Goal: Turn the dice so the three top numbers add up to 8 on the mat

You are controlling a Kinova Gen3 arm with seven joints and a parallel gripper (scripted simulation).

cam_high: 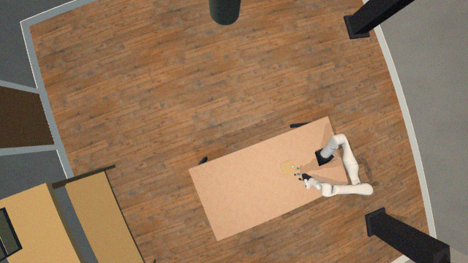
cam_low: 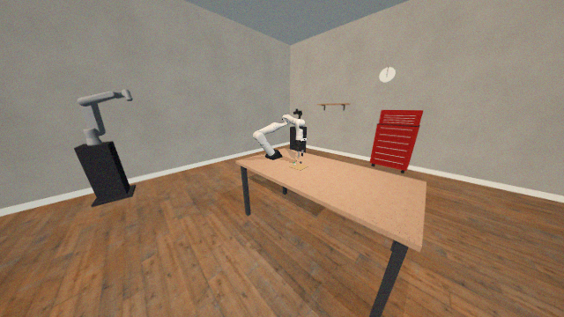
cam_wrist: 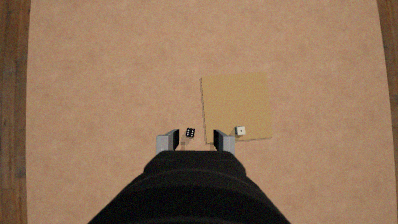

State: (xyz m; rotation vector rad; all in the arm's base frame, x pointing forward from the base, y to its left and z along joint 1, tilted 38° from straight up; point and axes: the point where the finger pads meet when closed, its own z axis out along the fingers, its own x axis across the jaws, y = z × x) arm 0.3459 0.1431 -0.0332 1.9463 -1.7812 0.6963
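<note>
The black die lies 1 cm to the left of my hand and 9 cm below it. Round my hand: green die: 5 cm behind, 5 cm to the right, 9 cm below; tan mat: 6 cm ahead, 8 cm to the right, 9 cm below; white die: 1 cm ahead, 9 cm to the right, 8 cm below.
</note>
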